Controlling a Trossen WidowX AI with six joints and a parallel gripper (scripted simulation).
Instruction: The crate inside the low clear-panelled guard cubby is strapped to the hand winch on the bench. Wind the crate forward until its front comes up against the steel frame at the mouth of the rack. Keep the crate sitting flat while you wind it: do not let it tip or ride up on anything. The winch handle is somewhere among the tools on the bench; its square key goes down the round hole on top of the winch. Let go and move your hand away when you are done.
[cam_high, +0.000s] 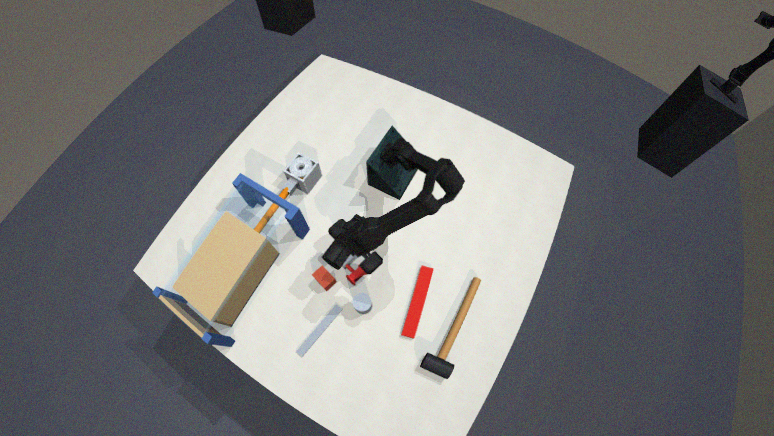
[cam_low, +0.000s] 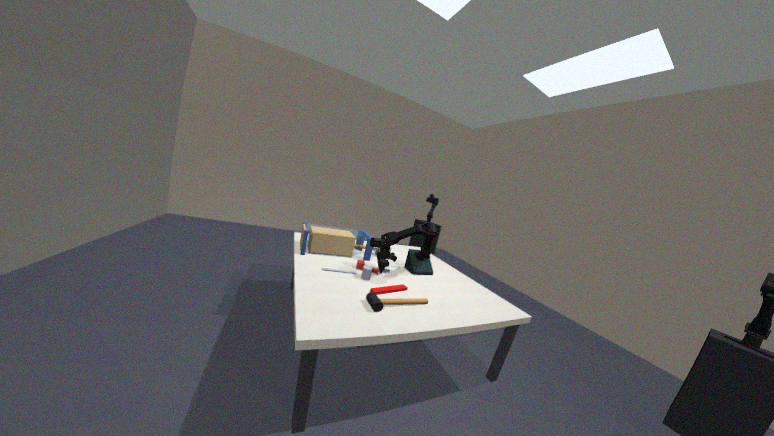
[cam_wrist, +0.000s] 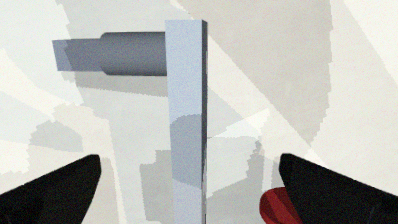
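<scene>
Right now my gripper tip is 10 mm short of the winch handle and 10 mm below it. The rest, counted from my gripper tip: red bar 40 mm ahead, 240 mm to the left; then red knob 60 mm ahead, 20 mm to the left, 10 mm above; then grey bar 270 mm ahead, 20 mm to the left, 10 mm below.
</scene>
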